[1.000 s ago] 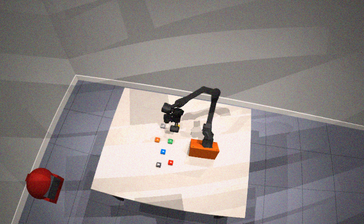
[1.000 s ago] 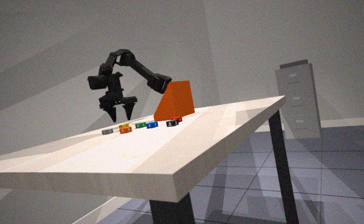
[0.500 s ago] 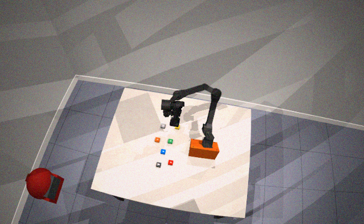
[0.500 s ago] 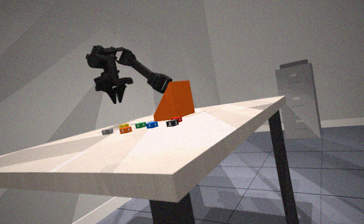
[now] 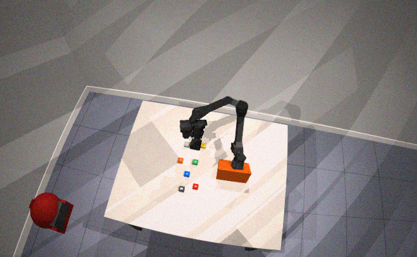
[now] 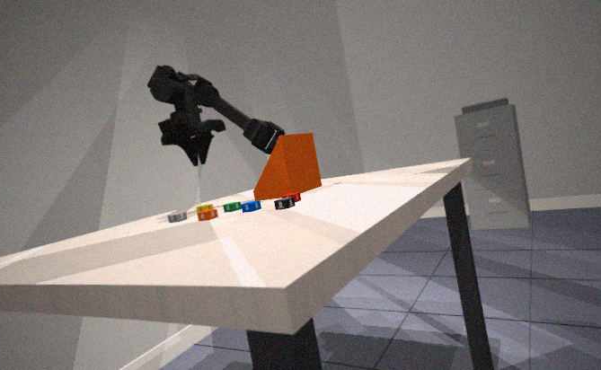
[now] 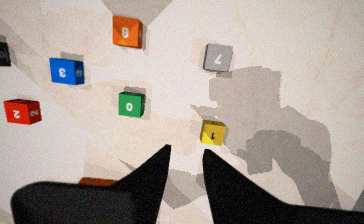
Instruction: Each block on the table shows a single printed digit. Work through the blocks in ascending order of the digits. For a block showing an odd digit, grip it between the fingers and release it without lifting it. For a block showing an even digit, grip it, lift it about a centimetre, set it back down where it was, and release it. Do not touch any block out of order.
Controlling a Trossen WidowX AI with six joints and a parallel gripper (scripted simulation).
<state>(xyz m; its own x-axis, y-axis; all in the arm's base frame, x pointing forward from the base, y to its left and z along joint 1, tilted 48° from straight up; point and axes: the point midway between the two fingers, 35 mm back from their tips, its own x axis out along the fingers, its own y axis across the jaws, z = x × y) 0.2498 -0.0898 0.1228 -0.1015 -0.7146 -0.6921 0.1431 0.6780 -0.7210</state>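
Right now my gripper tip is 25 cm to the right of the red block and 12 cm above it. Also, from my gripper tip: yellow block: 4 cm behind, 4 cm to the right, 12 cm below; green block: 1 cm ahead, 8 cm to the left, 12 cm below; grey block: 7 cm ahead, 4 cm to the right, 12 cm below.
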